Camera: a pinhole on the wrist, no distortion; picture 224 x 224 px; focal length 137.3 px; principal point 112.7 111.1 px. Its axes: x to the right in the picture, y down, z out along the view. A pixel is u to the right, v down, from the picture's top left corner.
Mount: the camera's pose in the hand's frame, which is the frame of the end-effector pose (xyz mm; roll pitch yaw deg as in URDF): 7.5 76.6 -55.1 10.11 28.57 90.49
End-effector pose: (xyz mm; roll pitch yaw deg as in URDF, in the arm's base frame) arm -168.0 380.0 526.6 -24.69 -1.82 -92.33
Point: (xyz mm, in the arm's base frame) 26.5 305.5 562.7
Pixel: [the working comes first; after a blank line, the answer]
In the camera's frame: -3.2 -26.6 197.7

110 93
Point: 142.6 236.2 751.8
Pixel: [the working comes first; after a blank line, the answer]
In the camera's frame: -82.5 -60.0 413.7

85 91
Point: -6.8 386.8 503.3
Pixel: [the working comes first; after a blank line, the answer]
In the camera's frame: 21.0 42.9 121.4

137 160
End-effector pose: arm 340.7 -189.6 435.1 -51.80 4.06 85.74
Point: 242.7 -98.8 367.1
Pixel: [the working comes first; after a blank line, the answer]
In the camera's frame: -15.7 -61.2 116.6

94 39
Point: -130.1 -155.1 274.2
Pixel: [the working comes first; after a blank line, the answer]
In the camera's frame: 143.6 72.9 444.4

157 134
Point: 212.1 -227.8 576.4
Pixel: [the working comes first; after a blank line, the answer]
In the camera's frame: -207.8 92.8 144.6

outside the picture
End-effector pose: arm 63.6 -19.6 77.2 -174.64 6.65 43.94
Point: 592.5 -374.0 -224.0
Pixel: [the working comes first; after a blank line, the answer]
In the camera's frame: 365.2 -72.9 538.1

206 92
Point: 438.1 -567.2 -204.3
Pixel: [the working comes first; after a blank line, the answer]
In the camera's frame: 393.0 172.6 516.3

217 157
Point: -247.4 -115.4 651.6
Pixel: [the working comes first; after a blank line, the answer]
In the camera's frame: -14.2 264.7 -593.8

behind the camera
